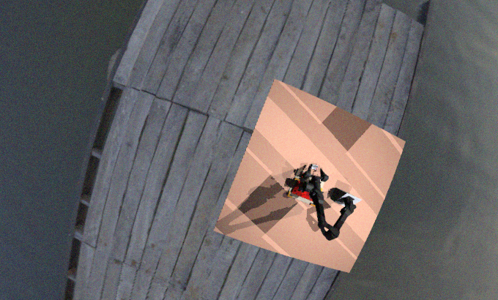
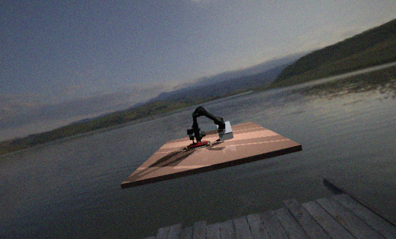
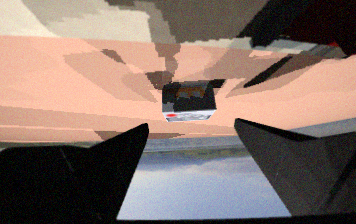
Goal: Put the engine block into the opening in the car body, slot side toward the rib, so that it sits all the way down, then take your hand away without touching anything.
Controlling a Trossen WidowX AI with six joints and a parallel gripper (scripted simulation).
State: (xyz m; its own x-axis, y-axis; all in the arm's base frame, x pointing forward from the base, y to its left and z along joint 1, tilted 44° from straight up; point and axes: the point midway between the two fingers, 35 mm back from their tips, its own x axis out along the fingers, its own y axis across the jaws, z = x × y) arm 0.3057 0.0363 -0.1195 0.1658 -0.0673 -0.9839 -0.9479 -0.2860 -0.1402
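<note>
The engine block lies 30 mm below my gripper tip.
</note>
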